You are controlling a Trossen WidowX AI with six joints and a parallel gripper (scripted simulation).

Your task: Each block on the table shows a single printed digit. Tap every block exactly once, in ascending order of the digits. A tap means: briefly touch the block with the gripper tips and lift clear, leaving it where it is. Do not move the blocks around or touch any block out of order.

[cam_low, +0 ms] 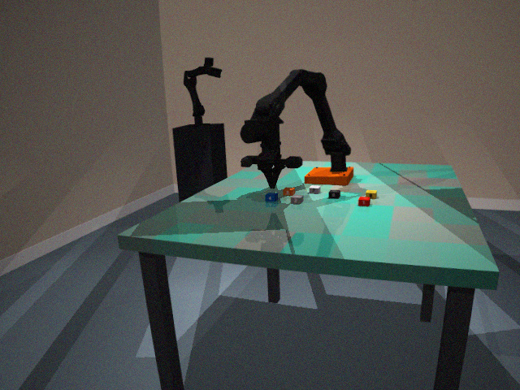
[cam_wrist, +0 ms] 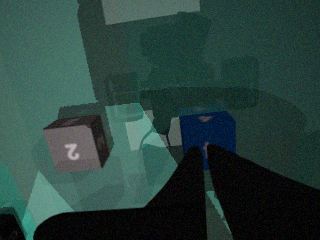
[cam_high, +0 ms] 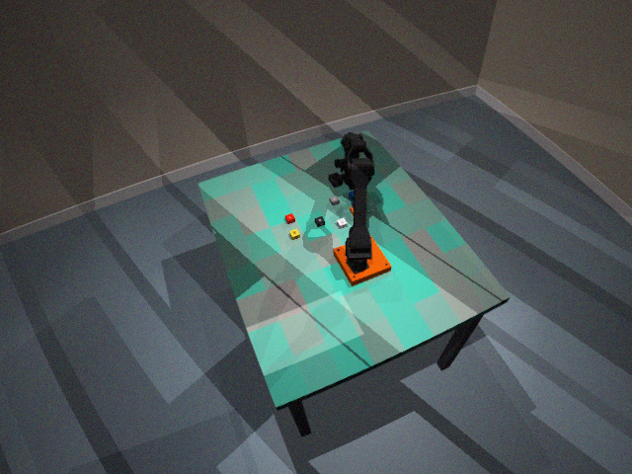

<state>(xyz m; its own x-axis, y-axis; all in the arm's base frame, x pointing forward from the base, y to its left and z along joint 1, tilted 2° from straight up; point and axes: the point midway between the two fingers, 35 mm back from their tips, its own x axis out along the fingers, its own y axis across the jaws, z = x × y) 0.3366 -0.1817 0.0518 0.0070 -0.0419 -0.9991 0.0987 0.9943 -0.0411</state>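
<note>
My gripper tip is now 10 mm past the blue block, 10 mm to the left of it and 30 mm above it. Also, from my gripper tip: orange block 90 mm behind, 40 mm to the left, 30 mm below; then white block 120 mm behind, 120 mm to the left, 30 mm below; then grey block 10 mm ahead, 80 mm to the left, 30 mm below.
</note>
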